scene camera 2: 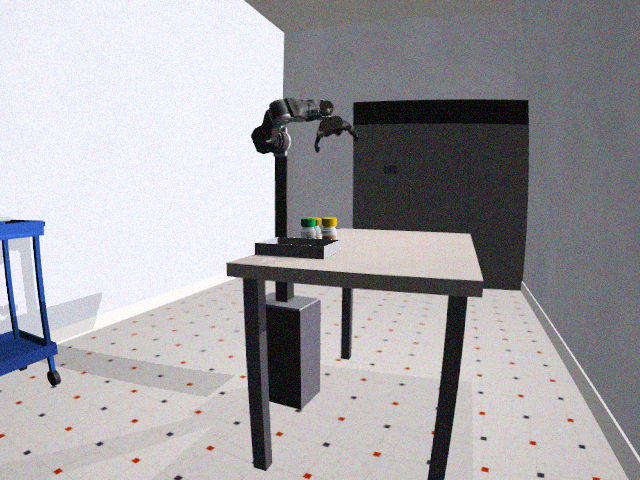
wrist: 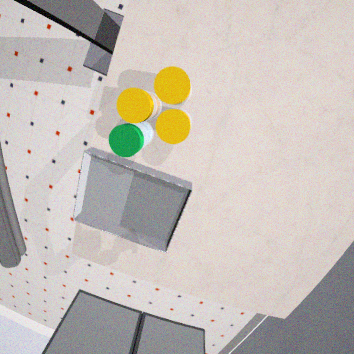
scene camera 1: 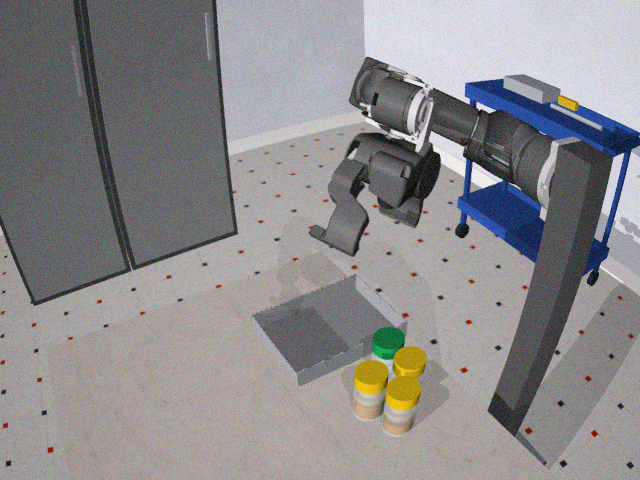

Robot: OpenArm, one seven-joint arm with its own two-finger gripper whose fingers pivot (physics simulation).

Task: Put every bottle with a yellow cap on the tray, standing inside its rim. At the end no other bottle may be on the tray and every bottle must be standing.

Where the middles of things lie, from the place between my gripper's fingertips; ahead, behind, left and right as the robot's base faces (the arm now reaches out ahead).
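Labels:
Yellow-capped bottle point(scene camera 1: 400, 408): 33 cm below my hand, 5 cm behind it, 4 cm to the left of it. Green-capped bottle point(scene camera 1: 387, 341): 33 cm below my hand, 9 cm behind it, 7 cm to the right of it. Grey tray point(scene camera 1: 312, 335): 36 cm below my hand, 22 cm to the right of it, 5 cm behind it.

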